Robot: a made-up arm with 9 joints. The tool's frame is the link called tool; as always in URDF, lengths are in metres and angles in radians. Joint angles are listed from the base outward.
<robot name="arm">
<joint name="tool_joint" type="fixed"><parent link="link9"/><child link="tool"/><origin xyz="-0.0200 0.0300 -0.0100" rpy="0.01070 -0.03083 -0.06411"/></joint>
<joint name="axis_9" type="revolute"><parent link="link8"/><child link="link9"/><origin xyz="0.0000 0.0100 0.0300" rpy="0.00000 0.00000 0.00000"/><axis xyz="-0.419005 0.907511 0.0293"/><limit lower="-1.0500" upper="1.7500"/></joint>
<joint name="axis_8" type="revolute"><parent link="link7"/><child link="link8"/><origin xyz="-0.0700 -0.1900 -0.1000" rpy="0.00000 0.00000 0.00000"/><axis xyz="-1 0 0"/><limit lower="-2.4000" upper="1.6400"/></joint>
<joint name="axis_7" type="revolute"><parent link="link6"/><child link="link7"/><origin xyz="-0.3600 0.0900 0.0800" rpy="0.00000 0.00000 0.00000"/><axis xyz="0 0 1"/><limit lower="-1.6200" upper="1.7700"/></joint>
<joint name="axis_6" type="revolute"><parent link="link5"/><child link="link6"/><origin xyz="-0.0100 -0.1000 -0.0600" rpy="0.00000 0.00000 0.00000"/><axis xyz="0 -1 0"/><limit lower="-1.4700" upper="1.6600"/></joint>
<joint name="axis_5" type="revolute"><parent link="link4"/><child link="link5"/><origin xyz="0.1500 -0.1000 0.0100" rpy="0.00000 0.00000 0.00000"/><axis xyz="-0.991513 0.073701 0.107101"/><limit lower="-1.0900" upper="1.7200"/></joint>
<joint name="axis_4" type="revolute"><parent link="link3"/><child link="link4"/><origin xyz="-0.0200 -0.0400 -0.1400" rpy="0.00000 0.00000 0.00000"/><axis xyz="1 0 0"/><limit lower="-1.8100" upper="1.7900"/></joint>
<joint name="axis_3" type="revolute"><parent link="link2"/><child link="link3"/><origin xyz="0.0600 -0.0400 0.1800" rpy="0.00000 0.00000 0.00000"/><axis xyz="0 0 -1"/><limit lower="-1.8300" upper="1.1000"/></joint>
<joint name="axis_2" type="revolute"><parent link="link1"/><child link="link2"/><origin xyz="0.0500 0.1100 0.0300" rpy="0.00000 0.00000 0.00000"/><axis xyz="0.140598 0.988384 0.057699"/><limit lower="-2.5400" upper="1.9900"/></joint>
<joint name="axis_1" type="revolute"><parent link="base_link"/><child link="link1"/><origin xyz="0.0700 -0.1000 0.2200" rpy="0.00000 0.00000 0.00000"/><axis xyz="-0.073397 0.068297 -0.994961"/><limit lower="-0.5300" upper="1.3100"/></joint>
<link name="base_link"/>
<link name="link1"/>
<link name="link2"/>
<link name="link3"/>
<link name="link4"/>
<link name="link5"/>
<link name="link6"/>
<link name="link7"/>
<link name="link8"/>
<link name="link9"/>
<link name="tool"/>
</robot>
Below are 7 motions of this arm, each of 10 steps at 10 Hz.
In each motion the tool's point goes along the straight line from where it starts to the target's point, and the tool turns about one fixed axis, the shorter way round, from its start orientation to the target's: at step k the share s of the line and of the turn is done. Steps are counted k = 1, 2, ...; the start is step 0. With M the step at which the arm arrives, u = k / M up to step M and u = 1 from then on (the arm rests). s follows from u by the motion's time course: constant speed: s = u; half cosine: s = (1 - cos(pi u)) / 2; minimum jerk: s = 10 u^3 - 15 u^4 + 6 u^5.
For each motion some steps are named. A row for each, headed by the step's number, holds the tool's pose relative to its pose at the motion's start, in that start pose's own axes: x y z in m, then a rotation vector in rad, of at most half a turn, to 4 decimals.
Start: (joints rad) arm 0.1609 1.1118 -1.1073 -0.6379 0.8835 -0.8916 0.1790 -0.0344 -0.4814
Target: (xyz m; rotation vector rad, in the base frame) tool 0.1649 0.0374 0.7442 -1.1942 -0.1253 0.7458
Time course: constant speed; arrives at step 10
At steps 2, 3, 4, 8, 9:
2: -0.0230 0.0410 0.0578 -0.1470 -0.0258 -0.1158
3: -0.0344 0.0615 0.0866 -0.2204 -0.0388 -0.1737
4: -0.0459 0.0820 0.1155 -0.2939 -0.0517 -0.2316
8: -0.0918 0.1639 0.2310 -0.5878 -0.1034 -0.4631
9: -0.1033 0.1844 0.2599 -0.6613 -0.1163 -0.5210

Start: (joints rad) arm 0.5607 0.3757 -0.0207 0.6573 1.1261 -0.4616 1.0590 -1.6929 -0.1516
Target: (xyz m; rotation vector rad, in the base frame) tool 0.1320 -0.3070 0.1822 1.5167 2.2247 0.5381
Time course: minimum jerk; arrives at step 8
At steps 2, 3, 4, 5, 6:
2: 0.0192 -0.0008 0.0043 -0.0400 0.1161 -0.0336
3: 0.0511 -0.0021 0.0113 -0.1065 0.3086 -0.0892
4: 0.0929 -0.0039 0.0206 -0.1934 0.5607 -0.1621
5: 0.1347 -0.0056 0.0298 -0.2804 0.8128 -0.2349
6: 0.1666 -0.0069 0.0369 -0.3468 1.0053 -0.2906

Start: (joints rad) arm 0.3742 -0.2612 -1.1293 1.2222 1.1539 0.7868 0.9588 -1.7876 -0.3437
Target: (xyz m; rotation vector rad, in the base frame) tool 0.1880 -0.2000 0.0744 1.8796 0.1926 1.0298
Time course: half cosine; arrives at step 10
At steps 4, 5, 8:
4: 0.0564 0.0068 -0.0780 0.0130 -0.3032 0.0767
5: 0.0816 0.0098 -0.1128 0.0189 -0.4388 0.1111
8: 0.1476 0.0177 -0.2041 0.0342 -0.7937 0.2009

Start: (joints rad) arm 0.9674 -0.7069 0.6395 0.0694 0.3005 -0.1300 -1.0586 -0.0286 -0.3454
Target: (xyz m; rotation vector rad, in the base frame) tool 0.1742 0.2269 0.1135 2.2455 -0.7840 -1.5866
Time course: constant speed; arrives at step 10
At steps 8, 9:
8: -0.0608 0.0610 0.0574 0.3387 1.6039 -0.5446
9: -0.0685 0.0687 0.0646 0.3810 1.8044 -0.6126

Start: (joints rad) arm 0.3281 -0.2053 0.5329 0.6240 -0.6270 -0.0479 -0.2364 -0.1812 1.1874
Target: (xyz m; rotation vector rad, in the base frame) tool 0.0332 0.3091 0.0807 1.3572 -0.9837 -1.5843
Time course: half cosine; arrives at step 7
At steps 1, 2, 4, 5, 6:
1: 0.0063 0.0074 -0.0066 0.0416 -0.0777 -0.0209
2: 0.0238 0.0281 -0.0251 0.1582 -0.2954 -0.0793
4: 0.0772 0.0914 -0.0813 0.5136 -0.9592 -0.2575
5: 0.1025 0.1213 -0.1080 0.6820 -1.2738 -0.3420
6: 0.1201 0.1421 -0.1265 0.7986 -1.4915 -0.4005

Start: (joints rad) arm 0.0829 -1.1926 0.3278 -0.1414 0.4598 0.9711 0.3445 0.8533 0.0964
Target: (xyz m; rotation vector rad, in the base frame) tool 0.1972 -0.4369 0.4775 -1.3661 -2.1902 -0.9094
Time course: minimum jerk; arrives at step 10
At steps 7, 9, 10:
7: 0.3118 0.1337 -0.1029 0.2338 -0.0874 -0.3538
9: 0.3694 0.1583 -0.1219 0.2769 -0.1035 -0.4192
10: 0.3726 0.1597 -0.1229 0.2793 -0.1044 -0.4228

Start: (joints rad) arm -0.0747 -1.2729 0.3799 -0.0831 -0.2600 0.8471 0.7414 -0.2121 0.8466
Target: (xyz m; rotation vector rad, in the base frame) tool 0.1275 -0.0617 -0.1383 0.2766 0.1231 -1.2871
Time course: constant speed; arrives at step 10
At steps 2, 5, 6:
2: -0.0397 0.0248 0.0502 -0.0208 0.3360 -0.1819
5: -0.0992 0.0619 0.1256 -0.0521 0.8399 -0.4549
6: -0.1190 0.0743 0.1507 -0.0625 1.0079 -0.5458

